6 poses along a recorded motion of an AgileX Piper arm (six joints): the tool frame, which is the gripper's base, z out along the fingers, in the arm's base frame.
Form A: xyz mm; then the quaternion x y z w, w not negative.
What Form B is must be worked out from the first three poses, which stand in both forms.
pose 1, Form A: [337.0 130.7 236.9 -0.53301 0.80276 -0.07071 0.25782]
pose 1, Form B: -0.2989 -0.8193 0.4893 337.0; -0.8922 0.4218 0.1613 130.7; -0.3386 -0.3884 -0.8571 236.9; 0 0 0 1
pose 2, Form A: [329.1 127.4 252.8 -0.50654 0.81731 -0.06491 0.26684]
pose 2, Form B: -0.3444 -0.7934 0.5019 329.1; -0.8626 0.4784 0.1642 127.4; -0.3704 -0.3764 -0.8492 252.8; 0 0 0 1
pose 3, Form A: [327.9 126.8 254.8 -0.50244 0.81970 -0.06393 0.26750]
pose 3, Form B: -0.3520 -0.7895 0.5028 327.9; -0.8579 0.4869 0.1640 126.8; -0.3743 -0.3736 -0.8487 254.8; 0 0 0 1
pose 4, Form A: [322.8 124.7 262.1 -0.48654 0.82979 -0.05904 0.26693]
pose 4, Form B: -0.3841 -0.7759 0.5004 322.8; -0.8390 0.5196 0.1618 124.7; -0.3855 -0.3577 -0.8505 262.1; 0 0 0 1
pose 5, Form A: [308.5 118.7 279.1 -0.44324 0.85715 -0.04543 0.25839]
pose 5, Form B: -0.4735 -0.7364 0.4832 308.5; -0.7833 0.6029 0.1512 118.7; -0.4027 -0.3069 -0.8623 279.1; 0 0 0 1
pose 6, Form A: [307.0 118.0 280.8 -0.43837 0.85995 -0.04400 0.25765]
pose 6, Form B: -0.4829 -0.7313 0.4817 307.0; -0.7766 0.6118 0.1502 118.0; -0.4046 -0.3016 -0.8634 280.8; 0 0 0 1
